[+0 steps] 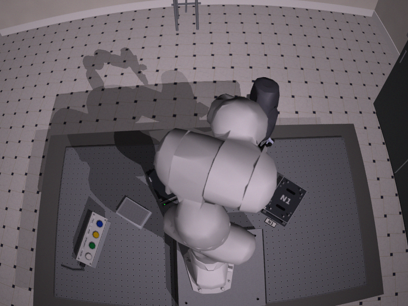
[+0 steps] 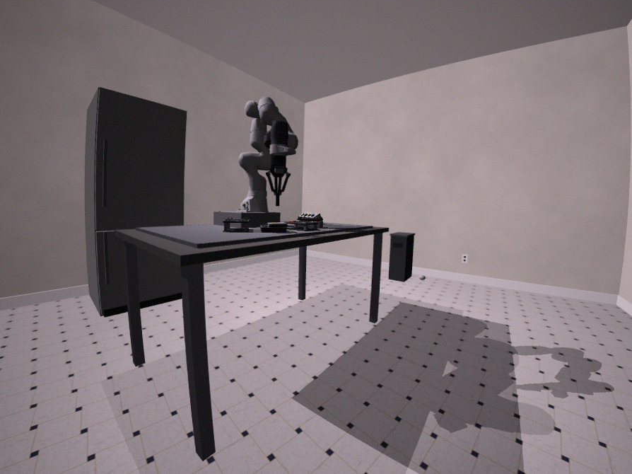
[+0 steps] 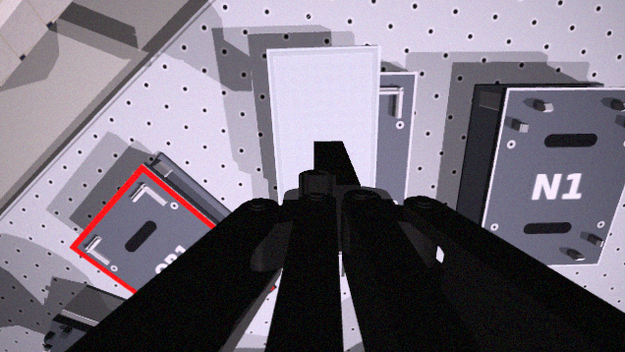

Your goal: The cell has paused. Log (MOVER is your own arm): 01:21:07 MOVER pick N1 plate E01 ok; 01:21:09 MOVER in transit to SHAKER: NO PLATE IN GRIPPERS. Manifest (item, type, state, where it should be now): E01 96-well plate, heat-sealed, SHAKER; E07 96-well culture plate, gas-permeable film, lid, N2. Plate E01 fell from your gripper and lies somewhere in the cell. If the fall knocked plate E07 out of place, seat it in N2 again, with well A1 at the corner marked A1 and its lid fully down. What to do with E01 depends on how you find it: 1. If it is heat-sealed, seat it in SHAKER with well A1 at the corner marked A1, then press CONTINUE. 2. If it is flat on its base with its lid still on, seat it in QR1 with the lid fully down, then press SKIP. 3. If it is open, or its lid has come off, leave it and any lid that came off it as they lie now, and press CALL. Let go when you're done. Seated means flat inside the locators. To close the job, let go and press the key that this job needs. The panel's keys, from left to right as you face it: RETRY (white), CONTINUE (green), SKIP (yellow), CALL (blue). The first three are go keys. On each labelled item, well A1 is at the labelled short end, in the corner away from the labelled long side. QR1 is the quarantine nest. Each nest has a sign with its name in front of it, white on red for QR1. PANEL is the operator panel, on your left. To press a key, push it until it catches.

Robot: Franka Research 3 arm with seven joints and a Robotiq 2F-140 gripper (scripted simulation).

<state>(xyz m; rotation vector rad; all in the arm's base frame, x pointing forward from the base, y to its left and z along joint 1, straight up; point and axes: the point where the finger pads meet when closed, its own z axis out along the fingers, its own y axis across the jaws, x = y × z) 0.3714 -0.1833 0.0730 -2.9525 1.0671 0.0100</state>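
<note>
My gripper is now 12 cm above the lidded culture plate. Also, from my hand: grey N2 nest (15 cm below, 4 cm behind, 1 cm to the left); A1 corner mark (14 cm below, 10 cm to the left, 6 cm behind); plate E01 (48 cm to the left, 17 cm behind, 15 cm below).
</note>
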